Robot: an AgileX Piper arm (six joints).
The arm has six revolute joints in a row. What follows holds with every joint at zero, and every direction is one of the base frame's.
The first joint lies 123 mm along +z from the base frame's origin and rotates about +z.
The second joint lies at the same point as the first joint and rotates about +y.
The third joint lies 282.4 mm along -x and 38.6 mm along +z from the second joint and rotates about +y.
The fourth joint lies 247.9 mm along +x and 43.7 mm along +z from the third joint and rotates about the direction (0.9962, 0, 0.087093).
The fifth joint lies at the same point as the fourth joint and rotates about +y.
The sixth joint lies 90.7 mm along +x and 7.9 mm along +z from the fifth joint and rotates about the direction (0.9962, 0, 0.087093).
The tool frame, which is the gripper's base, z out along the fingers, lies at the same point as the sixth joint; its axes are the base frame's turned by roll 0, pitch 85.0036 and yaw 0 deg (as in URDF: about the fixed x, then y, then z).
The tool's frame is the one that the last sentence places.
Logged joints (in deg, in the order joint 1, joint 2, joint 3, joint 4, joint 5, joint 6), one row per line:
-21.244 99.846 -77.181 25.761 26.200 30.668
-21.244 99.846 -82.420 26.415 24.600 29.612
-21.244 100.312 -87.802 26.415 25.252 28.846
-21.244 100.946 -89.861 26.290 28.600 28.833
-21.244 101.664 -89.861 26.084 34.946 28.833
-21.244 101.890 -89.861 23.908 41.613 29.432
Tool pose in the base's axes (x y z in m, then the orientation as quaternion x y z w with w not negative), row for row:
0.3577 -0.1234 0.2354 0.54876 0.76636 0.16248 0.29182
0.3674 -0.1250 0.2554 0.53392 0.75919 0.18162 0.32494
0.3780 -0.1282 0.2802 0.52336 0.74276 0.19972 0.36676
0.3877 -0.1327 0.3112 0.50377 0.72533 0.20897 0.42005
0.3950 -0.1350 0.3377 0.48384 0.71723 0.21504 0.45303
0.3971 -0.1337 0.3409 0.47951 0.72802 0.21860 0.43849
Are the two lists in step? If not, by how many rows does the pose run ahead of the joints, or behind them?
The pose runs 2 rows behind the joints: the pose in row i belongs to the joints in row i - 2.
